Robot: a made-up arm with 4 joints. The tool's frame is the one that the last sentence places.
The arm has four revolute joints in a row. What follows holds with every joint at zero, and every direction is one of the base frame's. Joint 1 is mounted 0.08 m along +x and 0.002 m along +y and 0.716 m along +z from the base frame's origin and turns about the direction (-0.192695, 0.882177, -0.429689). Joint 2 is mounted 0.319 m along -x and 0.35 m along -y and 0.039 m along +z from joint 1 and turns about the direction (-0.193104, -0.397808, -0.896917). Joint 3 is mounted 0.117 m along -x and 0.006 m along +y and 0.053 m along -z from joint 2 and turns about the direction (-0.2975, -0.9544, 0.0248). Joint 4 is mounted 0.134 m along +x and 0.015 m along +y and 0.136 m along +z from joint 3 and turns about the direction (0.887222, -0.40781, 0.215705). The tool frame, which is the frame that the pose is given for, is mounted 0.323 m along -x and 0.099 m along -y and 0.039 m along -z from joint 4; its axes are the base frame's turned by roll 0, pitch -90 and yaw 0 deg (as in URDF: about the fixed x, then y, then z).
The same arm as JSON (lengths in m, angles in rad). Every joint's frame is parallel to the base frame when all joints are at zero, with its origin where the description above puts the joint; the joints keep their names.
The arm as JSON. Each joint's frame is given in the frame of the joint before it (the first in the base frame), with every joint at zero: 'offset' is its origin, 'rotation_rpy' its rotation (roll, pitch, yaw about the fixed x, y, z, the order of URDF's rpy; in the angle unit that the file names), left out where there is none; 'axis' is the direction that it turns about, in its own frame. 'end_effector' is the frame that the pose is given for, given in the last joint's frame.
{
  "length_unit": "m",
  "angle_unit": "rad",
  "chain": [
    {
      "id": "joint 1",
      "offset": [
        0.08,
        0.002,
        0.716
      ],
      "axis": [
        -0.192695,
        0.882177,
        -0.429689
      ]
    },
    {
      "id": "joint 2",
      "offset": [
        -0.319,
        -0.35,
        0.039
      ],
      "axis": [
        -0.193104,
        -0.397808,
        -0.896917
      ]
    },
    {
      "id": "joint 3",
      "offset": [
        -0.117,
        0.006,
        -0.053
      ],
      "axis": [
        -0.2975,
        -0.9544,
        0.0248
      ]
    },
    {
      "id": "joint 4",
      "offset": [
        0.134,
        0.015,
        0.136
      ],
      "axis": [
        0.887222,
        -0.40781,
        0.215705
      ]
    }
  ],
  "end_effector": {
    "offset": [
      -0.323,
      -0.099,
      -0.039
    ],
    "rotation_rpy": [
      0.0,
      -1.5708,
      0.0
    ]
  }
}

